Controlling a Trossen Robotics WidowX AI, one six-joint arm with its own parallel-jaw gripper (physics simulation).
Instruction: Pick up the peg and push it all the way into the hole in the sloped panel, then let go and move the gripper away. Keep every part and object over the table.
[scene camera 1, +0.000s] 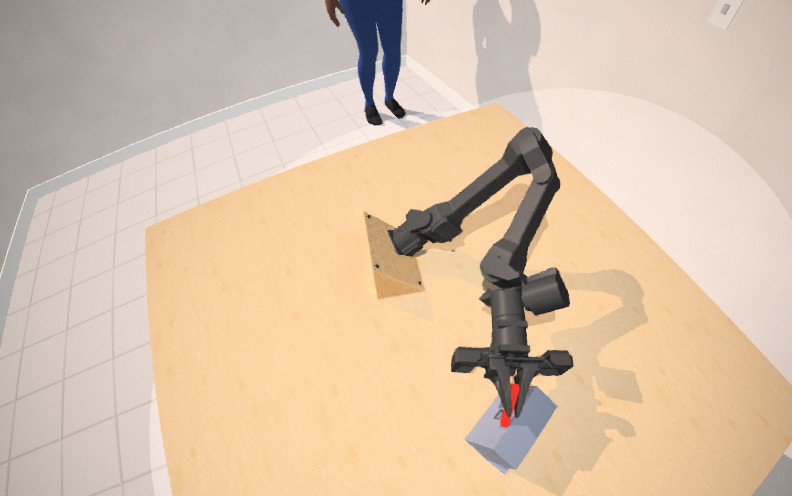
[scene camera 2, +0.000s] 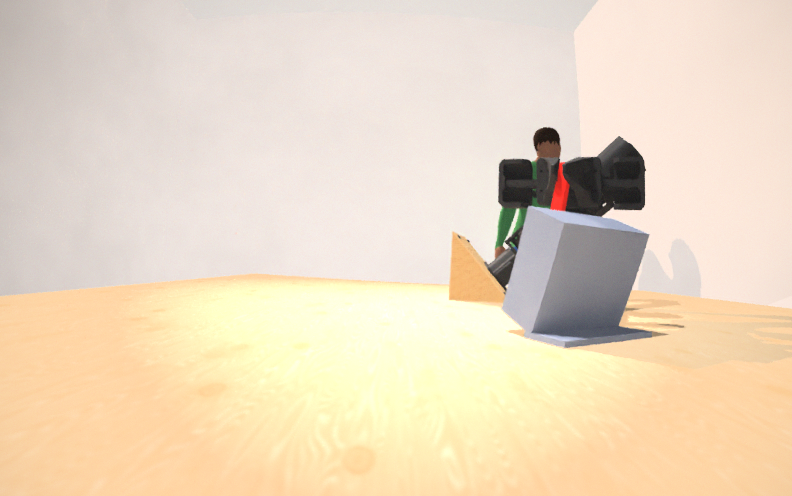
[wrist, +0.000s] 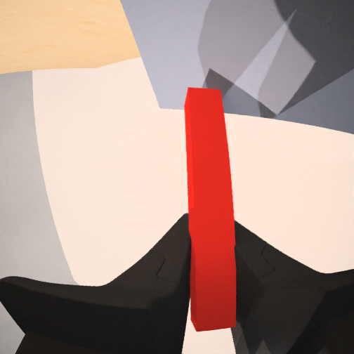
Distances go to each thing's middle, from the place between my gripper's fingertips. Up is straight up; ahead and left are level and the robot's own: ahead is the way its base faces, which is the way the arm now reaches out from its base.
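Scene:
There is the red peg (wrist: 210, 210), and my hand is 10 mm to the right of it, 20 mm above it and 20 mm past it.

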